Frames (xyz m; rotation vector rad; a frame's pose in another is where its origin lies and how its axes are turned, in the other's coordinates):
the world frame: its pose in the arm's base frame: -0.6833 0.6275 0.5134 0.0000 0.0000 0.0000
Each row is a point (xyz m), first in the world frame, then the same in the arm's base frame.
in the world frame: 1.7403 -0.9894 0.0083
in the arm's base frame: 1.0570 -0.3619 0.5217
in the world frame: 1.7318 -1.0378 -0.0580
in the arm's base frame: 1.0485 -0.4103 0.4554
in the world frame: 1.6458 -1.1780 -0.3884
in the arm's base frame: 0.9625 -0.5505 0.1250
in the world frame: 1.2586 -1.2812 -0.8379
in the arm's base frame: 0.5753 -0.6537 -0.3245
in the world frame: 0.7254 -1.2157 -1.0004
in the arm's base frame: 0.0421 -0.5882 -0.4870
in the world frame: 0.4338 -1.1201 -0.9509
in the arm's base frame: -0.2495 -0.4926 -0.4375
